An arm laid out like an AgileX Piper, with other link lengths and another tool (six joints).
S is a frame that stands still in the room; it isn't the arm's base.
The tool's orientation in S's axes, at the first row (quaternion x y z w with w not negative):
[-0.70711, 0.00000, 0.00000, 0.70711]
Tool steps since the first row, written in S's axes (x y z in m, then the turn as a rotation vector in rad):
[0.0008, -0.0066, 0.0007, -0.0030, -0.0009, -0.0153]
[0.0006, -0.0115, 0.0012, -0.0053, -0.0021, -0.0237]
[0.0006, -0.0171, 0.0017, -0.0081, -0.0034, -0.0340]
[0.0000, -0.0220, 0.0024, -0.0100, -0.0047, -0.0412]
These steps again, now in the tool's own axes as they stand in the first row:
[0.0008, -0.0007, -0.0066, -0.0030, 0.0153, -0.0009]
[0.0006, -0.0012, -0.0115, -0.0053, 0.0237, -0.0021]
[0.0006, -0.0017, -0.0171, -0.0081, 0.0340, -0.0034]
[0.0000, -0.0024, -0.0220, -0.0100, 0.0412, -0.0047]

